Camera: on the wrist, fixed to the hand. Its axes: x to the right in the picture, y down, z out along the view.
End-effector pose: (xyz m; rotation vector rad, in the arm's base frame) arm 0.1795 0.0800 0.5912 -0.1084 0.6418 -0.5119
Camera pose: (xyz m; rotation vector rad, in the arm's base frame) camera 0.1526 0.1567 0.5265 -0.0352 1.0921 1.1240
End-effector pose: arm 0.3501 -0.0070 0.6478 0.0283 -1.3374 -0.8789
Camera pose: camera 0.4501 0.0211 0.6457 -1.0272 -0.3664 0.0875
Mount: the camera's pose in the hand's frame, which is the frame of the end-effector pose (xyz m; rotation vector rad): -0.0205 0.0717 -0.0723 -0.5786 0.4470 1.4848
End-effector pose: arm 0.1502 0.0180 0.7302 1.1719 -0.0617 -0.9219
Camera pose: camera 0.2143 0.0919 0.7652 0.4867 -0.2410 0.6173
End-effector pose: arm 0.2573 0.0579 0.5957 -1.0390 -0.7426 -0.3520
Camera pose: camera 0.3130 0.0277 0.5134 -1.6895 0.6626 0.5261
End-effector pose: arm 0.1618 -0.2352 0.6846 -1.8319 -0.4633 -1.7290
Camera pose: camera 0.1463 -0.3327 0.6523 -1.2772 1.3639 -1.0486
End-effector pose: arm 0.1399 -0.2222 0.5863 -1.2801 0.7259 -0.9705
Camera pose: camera 0.0805 -0.2350 0.5021 -0.6001 1.9823 0.2488
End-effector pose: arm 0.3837 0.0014 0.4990 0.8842 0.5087 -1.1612
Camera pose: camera 0.4502 0.0812 0.4965 0.7108 0.3513 0.5331
